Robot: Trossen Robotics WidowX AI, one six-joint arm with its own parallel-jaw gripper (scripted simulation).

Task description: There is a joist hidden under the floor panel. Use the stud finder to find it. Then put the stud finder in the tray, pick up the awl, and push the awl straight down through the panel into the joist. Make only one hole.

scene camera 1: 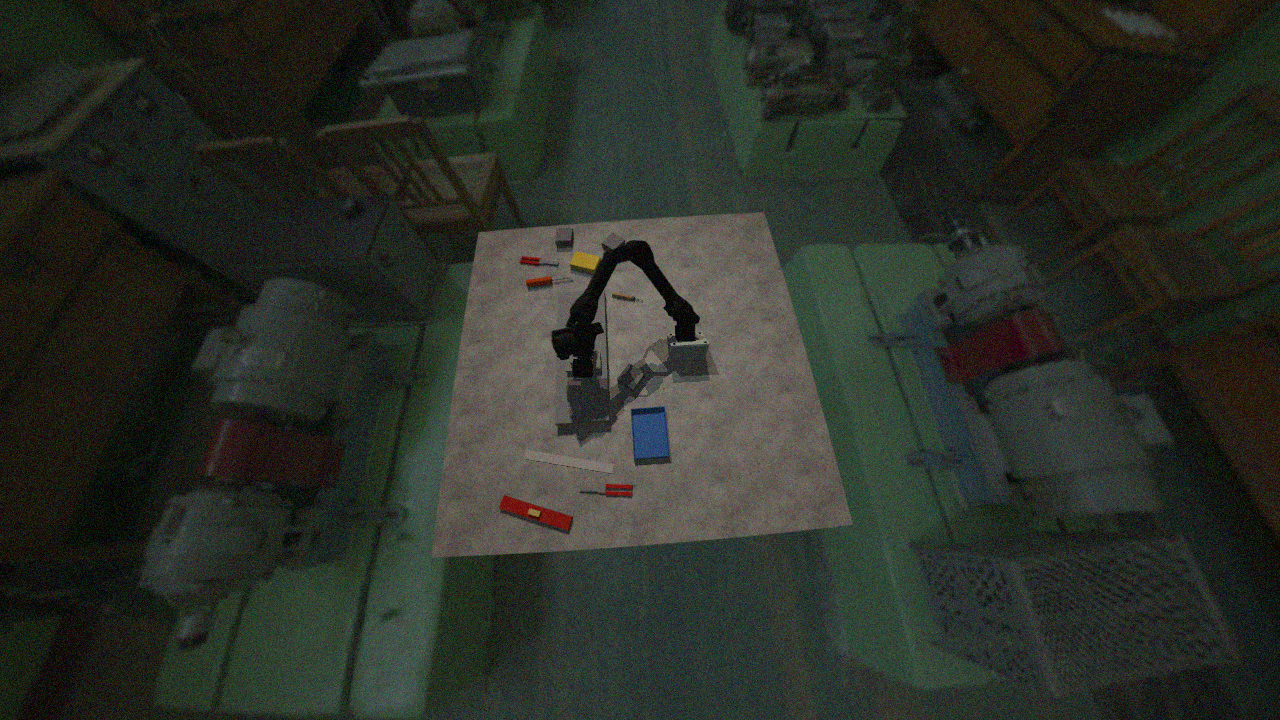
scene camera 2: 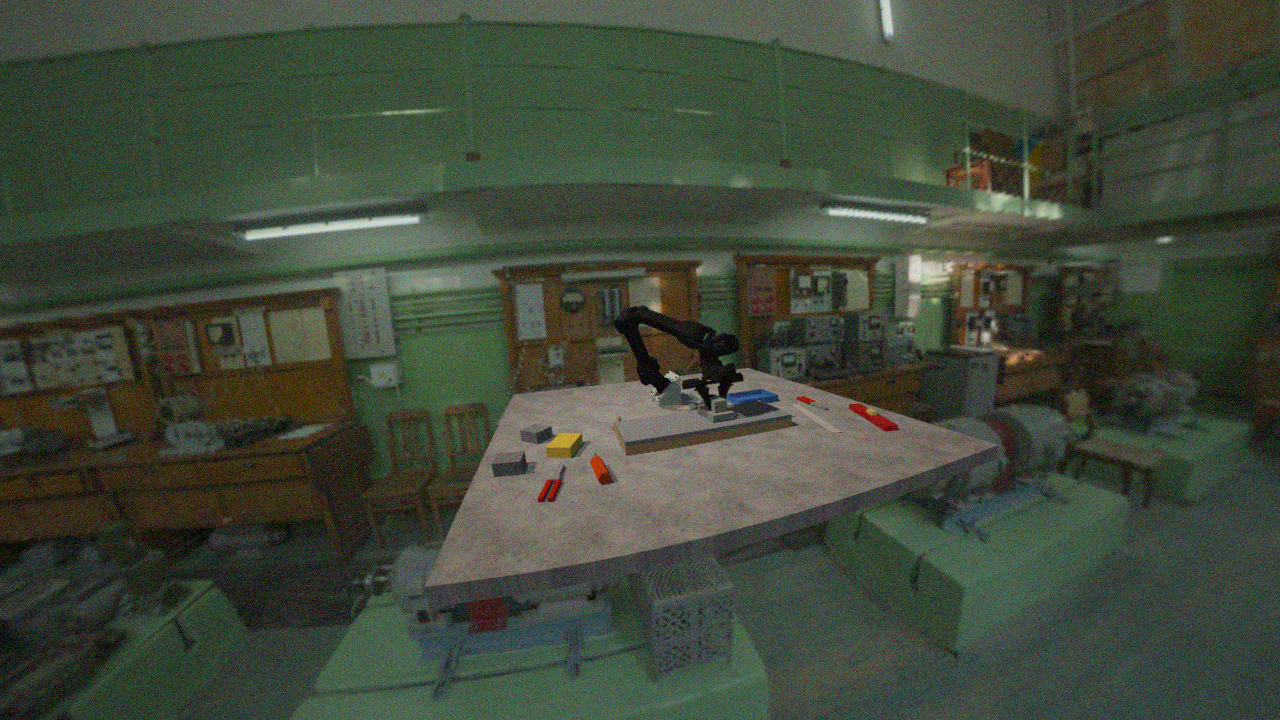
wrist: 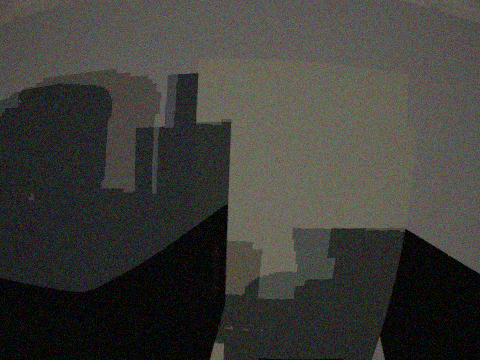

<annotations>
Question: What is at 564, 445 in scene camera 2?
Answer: A yellow block.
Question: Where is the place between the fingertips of my gripper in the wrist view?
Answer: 301, 221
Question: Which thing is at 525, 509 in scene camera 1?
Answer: A red level.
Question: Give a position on a stud finder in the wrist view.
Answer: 315, 161
</annotations>
